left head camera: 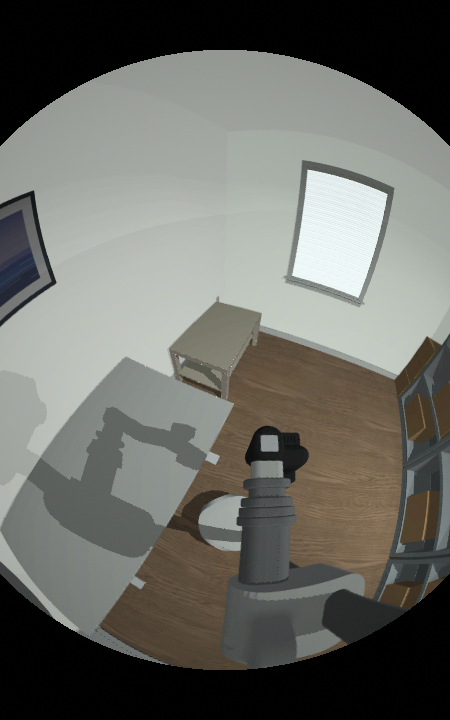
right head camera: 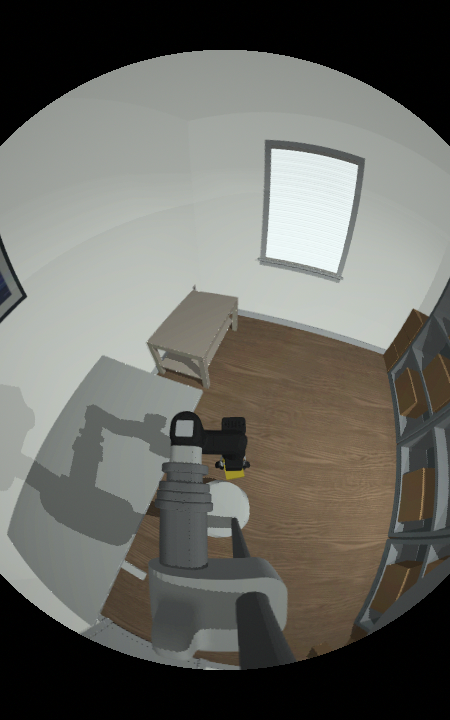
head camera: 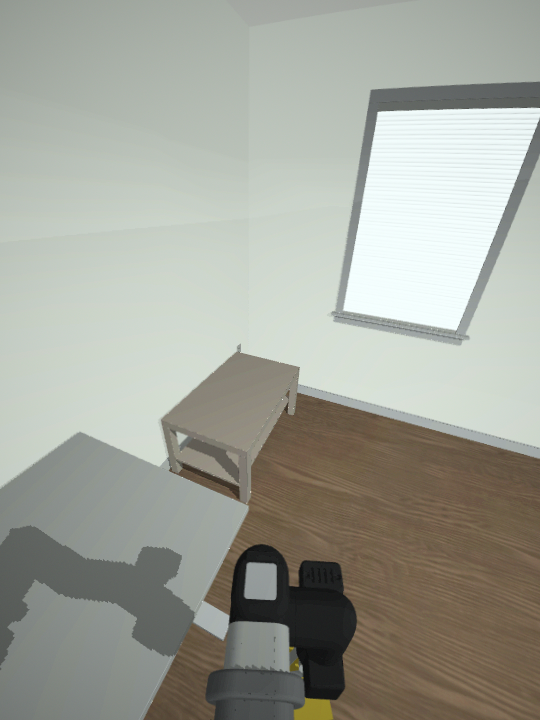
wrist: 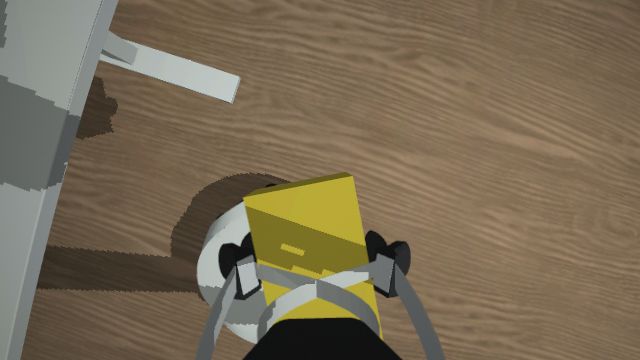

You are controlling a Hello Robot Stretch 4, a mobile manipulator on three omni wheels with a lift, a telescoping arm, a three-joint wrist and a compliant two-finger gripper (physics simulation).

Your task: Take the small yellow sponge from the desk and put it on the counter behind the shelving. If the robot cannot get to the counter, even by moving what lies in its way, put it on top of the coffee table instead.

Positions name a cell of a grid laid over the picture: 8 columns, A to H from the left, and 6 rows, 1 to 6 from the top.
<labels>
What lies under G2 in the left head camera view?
A window.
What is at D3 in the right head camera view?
A beige coffee table.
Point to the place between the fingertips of my gripper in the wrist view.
At D5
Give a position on a window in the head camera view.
G2
</labels>
